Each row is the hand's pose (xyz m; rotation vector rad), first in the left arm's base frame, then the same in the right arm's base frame.
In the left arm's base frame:
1: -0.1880 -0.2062 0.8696 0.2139 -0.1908 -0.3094
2: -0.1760 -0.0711 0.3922 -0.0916 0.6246 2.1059
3: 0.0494 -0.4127 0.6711 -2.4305 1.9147 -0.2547
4: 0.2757 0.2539 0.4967 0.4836 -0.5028 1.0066
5: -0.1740 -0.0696 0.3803 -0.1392 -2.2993 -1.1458
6: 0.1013 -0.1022 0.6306 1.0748 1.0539 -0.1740
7: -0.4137 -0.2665 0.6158 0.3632 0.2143 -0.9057
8: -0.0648 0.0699 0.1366 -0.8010 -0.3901 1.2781
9: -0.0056 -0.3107 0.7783 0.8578 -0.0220 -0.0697
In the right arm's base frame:
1: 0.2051 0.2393 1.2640 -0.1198 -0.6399 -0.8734
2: 0.3972 0.1508 0.8151 -0.3640 0.6674 1.3265
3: 0.2947 -0.1188 1.2177 1.6022 -2.4636 0.9402
4: 0.9188 0.1994 1.0300 -0.1400 -0.7246 0.5252
5: 0.4021 0.1463 0.8049 0.8957 2.7469 1.1106
6: 0.5368 0.0734 1.1456 1.0737 0.3382 -0.6301
7: 0.0501 0.2144 0.9569 0.2850 -0.3765 -1.4655
8: 0.6219 0.1002 0.6040 -1.2931 -0.1687 0.6056
9: 0.2953 0.0289 1.2736 0.5109 -0.6101 -0.5099

